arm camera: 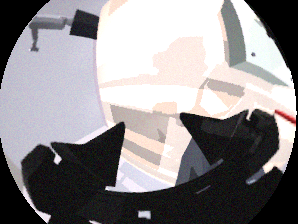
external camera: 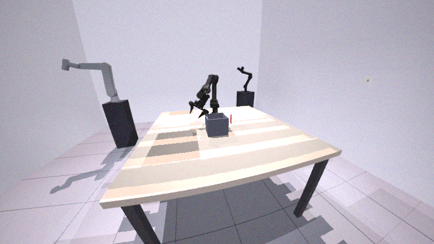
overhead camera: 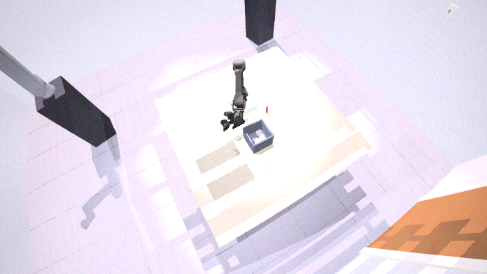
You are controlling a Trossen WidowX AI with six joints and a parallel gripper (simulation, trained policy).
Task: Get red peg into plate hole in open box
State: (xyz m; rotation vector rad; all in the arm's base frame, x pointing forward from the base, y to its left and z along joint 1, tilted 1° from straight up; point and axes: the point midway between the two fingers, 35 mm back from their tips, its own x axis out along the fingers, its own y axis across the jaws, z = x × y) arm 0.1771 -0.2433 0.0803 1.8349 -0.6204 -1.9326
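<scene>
My gripper tip is 36 cm to the right of the red peg, 7 cm above it and 1 cm short of it.
</scene>
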